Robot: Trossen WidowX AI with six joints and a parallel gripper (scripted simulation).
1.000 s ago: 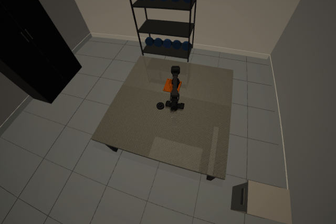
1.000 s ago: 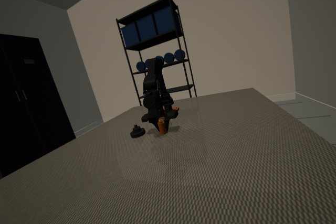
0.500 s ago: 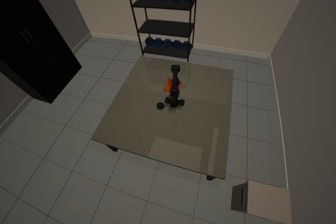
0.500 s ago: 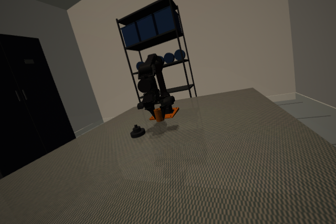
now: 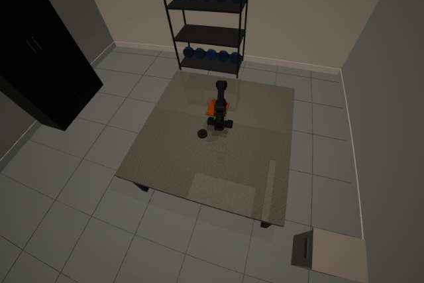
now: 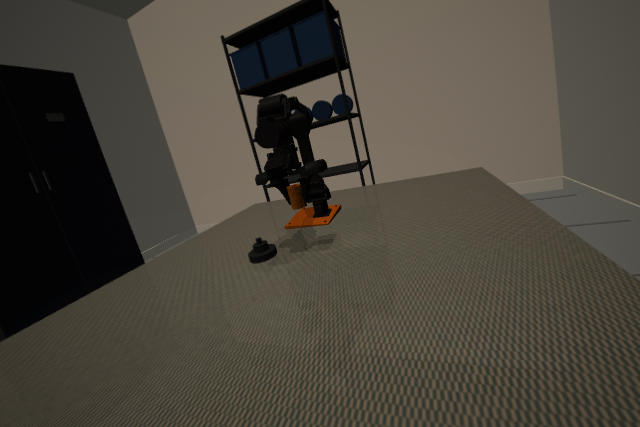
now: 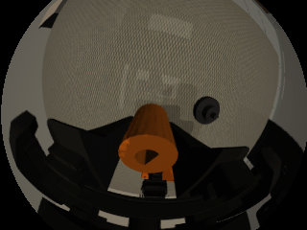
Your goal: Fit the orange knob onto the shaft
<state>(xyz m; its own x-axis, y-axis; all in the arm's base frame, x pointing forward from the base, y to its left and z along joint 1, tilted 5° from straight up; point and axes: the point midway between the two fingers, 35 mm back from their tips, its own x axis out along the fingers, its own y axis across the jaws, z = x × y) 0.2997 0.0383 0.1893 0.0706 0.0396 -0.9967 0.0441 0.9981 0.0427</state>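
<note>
The pedestal lies 10 mm behind my gripper tip, 160 mm to the right of it and 120 mm below it. From my gripper tip the other things lie so: orange knob 20 mm above.
</note>
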